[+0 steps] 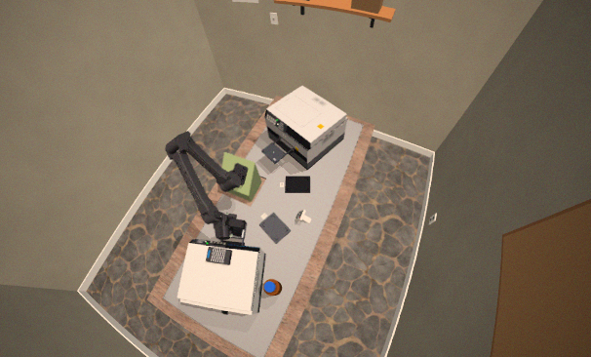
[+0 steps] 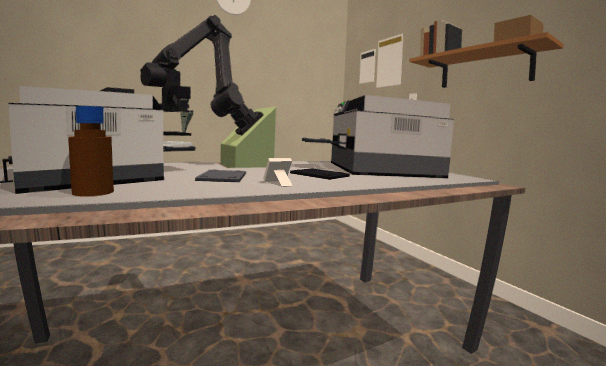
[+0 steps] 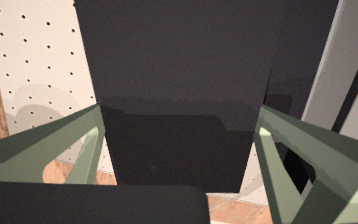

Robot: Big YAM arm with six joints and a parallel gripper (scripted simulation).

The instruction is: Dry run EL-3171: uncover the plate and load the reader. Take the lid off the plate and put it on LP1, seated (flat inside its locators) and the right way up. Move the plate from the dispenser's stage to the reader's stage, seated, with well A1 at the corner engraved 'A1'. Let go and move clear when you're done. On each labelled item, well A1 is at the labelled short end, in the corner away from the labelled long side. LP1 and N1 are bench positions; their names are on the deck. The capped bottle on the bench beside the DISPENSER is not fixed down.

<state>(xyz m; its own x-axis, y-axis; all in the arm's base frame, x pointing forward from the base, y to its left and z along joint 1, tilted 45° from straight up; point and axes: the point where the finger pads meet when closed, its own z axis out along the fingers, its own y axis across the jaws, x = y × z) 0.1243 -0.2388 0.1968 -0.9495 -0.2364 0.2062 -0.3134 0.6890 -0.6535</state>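
Now: the lidded white well plate 40 mm below my hand. Also, from my hand: brown capped bottle (350 mm ahead, 180 mm to the right, 10 mm below); then dark lid (right at my hand); then grey pad (190 mm ahead, 140 mm to the left, 120 mm below).
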